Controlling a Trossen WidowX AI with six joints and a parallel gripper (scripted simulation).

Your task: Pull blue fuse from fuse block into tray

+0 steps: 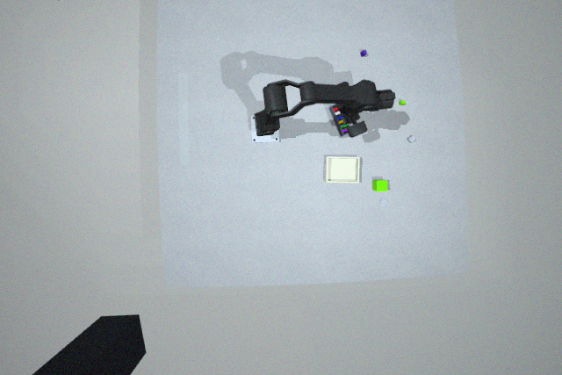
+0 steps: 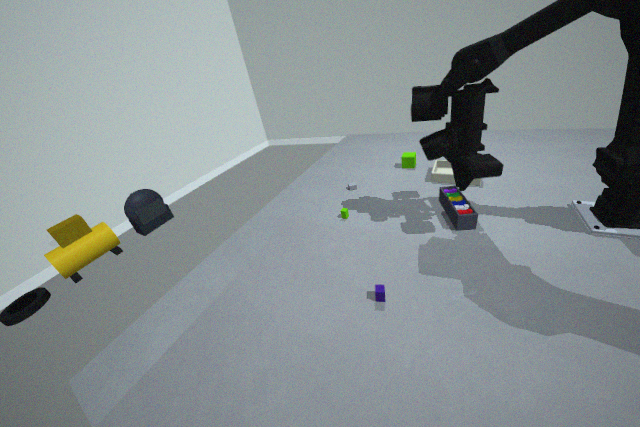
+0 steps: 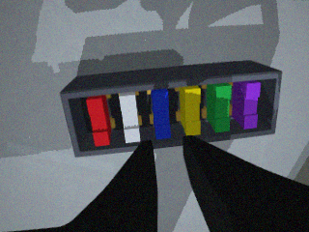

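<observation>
My gripper tip is 50 mm above the blue fuse. The rest, counted from my gripper tip: yellow fuse: 50 mm below, 20 mm to the right, 10 mm ahead; white fuse: 50 mm below, 20 mm to the left; red fuse: 50 mm below, 30 mm to the left, 10 mm behind.
</observation>
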